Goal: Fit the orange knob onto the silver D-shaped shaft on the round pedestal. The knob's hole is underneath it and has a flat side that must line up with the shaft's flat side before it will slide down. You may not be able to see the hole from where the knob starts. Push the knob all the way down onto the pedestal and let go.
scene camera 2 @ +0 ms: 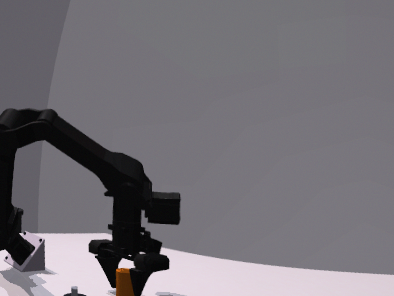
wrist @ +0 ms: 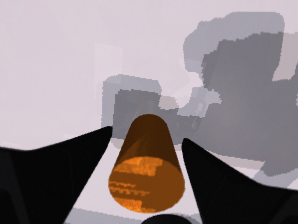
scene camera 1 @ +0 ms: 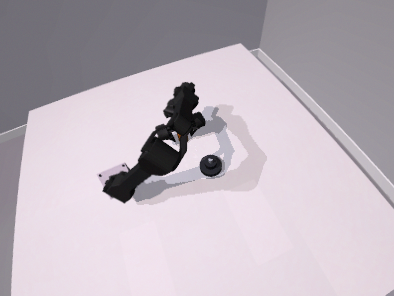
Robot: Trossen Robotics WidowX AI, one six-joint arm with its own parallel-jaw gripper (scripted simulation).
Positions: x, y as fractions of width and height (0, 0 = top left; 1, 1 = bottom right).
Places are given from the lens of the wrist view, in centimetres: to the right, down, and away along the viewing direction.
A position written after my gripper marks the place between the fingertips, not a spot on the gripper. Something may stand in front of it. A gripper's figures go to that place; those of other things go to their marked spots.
my gripper (wrist: 0.49, 0.61): 0, 2, 11
orange knob (wrist: 0.49, 0.78): 0, 3, 6
